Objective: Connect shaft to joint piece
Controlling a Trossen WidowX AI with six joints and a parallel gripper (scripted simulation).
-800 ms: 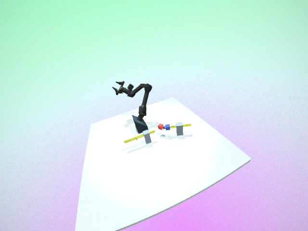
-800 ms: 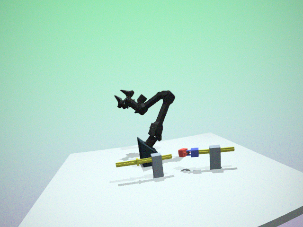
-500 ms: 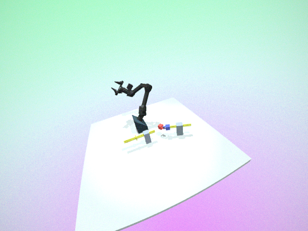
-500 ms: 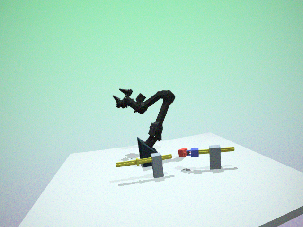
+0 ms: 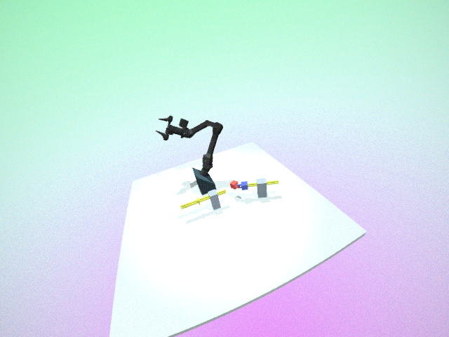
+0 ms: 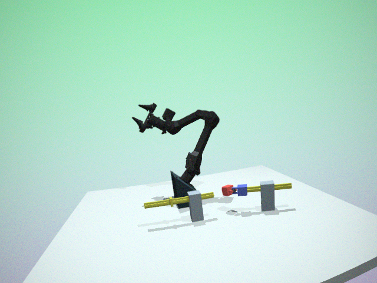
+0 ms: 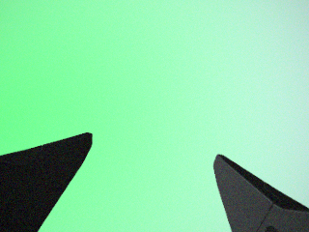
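The red square joint piece is 40 cm ahead of my gripper tip, 44 cm to the left of it and 41 cm below it.
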